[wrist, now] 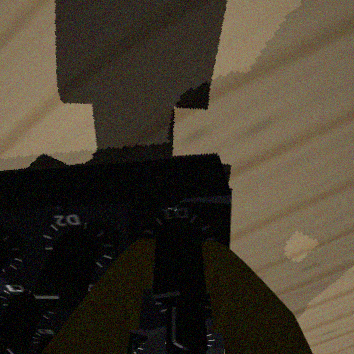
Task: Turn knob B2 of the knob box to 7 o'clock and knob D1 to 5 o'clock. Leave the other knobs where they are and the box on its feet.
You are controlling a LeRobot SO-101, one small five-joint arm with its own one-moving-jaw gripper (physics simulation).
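Frame: origin at the arm's base, x ahead, y left, z up, level; millimetres.
Where they show: hand, its tool point: [153, 257].
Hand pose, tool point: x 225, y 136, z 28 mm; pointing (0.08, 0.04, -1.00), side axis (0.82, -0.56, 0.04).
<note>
After its pixels a point has its place.
The black knob box [115, 187] {y 151, x 223, z 16 mm} fills the lower left and middle of the wrist view, very dark. My gripper [179, 244] {y 135, x 225, z 28 mm} is shut on knob D1 [179, 265] {y 138, x 233, z 36 mm}, with a yellow-brown jaw against each of its two sides. The D1 label and part of its tick ring show just beyond the jaw tips. A short pale line crosses the knob's near end; its exact heading is hard to read. I cannot make out knob B2 in this view.
Knob D2 [70, 262] {y 148, x 211, z 33 mm} stands left of the jaws, with its label above it. Another dark knob [191, 320] {y 113, x 223, z 33 mm} shows between the jaws lower down, and one more [17, 315] {y 136, x 175, z 30 mm} at the left edge. The wooden table [285, 150] {y 129, x 267, z 0 mm} lies beyond and right of the box, with shadows across it.
</note>
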